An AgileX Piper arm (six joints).
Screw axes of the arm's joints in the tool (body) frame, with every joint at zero. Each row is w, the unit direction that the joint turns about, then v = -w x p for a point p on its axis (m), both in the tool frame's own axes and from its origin. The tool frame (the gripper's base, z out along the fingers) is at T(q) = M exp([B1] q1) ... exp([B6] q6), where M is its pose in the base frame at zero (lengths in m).
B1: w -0.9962 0 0.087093 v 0 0.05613 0
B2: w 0 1 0 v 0.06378 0 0.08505
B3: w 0 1 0 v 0.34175 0 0.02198
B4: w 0 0 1 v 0 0 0
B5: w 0 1 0 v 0.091 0 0
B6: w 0 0 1 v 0 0 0
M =
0.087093 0 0.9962 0.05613
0 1 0 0
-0.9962 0 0.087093 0.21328
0 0 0 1
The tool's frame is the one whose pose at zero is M.
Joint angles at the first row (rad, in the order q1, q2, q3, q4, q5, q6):
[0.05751, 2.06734, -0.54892, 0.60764, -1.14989, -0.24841]
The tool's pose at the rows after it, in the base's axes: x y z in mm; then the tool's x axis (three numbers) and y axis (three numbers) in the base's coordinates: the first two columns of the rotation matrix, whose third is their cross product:
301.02 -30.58 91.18 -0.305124 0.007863 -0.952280 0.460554 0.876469 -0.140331
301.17 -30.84 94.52 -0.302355 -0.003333 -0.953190 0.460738 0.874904 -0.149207
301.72 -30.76 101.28 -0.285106 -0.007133 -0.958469 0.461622 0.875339 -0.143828
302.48 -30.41 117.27 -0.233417 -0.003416 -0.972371 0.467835 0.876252 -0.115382
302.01 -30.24 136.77 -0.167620 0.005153 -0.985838 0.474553 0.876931 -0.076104
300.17 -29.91 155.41 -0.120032 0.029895 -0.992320 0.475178 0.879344 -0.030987
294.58 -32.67 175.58 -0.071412 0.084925 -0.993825 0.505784 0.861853 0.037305
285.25 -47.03 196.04 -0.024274 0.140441 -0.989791 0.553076 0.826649 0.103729
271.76 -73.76 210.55 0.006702 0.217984 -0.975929 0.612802 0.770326 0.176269
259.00 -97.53 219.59 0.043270 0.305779 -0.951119 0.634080 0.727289 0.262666
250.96 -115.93 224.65 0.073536 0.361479 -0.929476 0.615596 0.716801 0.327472
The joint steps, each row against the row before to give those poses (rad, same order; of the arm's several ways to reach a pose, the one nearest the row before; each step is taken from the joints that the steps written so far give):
[0.00117, -0.03637, -0.00001, 0.01083, -0.00109, -0.00354]
[-0.00001, -0.01156, 0.00000, 0.00423, 0.00086, -0.01626]
[0.00001, -0.02321, 0.00001, 0.00001, 0.00210, -0.00695]
[0.00100, -0.05341, -0.00001, 0.00000, 0.00028, 0.00091]
[0.00065, -0.06552, 0.00091, 0.00000, 0.00001, 0.00559]
[-0.00001, -0.07160, 0.00000, 0.00367, 0.03055, 0.00524]
[-0.00109, -0.08572, 0.00002, 0.05100, 0.04643, 0.00212]
[-0.04702, -0.09451, 0.00211, 0.03840, 0.06265, -0.00308]
[-0.10814, -0.08752, 0.00405, 0.01009, 0.10608, 0.01909]
[-0.12108, -0.06489, 0.00370, -0.06417, 0.11820, 0.09001]
[-0.11382, -0.02993, 0.00001, -0.16236, 0.08224, 0.15529]

